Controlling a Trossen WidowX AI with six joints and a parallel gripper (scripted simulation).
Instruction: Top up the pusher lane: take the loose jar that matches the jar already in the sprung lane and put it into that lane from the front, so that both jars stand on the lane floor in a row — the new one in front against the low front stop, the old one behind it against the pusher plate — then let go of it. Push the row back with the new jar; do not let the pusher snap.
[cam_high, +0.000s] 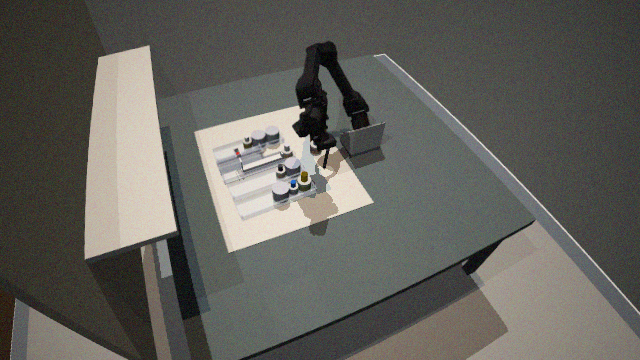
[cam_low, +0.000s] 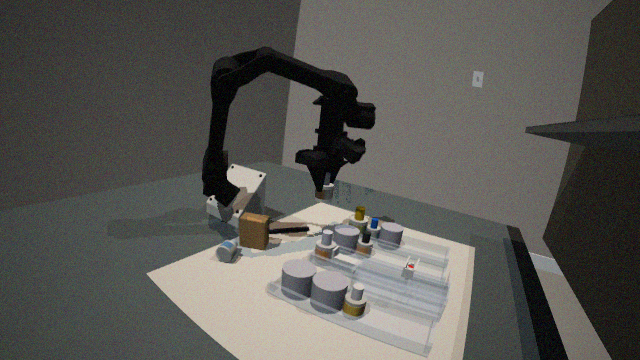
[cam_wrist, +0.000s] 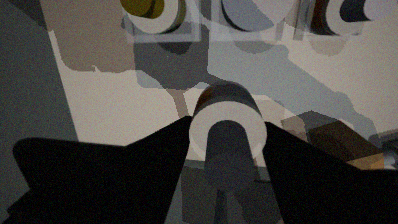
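Right now my gripper tip is 160 mm to the left of the brown box, 90 mm above it and 70 mm past it. Also, from my gripper tip: clear lane rack: 240 mm ahead, 110 mm below, 90 mm to the right; shelf: 590 mm ahead, 240 mm above, 40 mm to the right; black stick: 120 mm below, 70 mm behind, 60 mm to the right.
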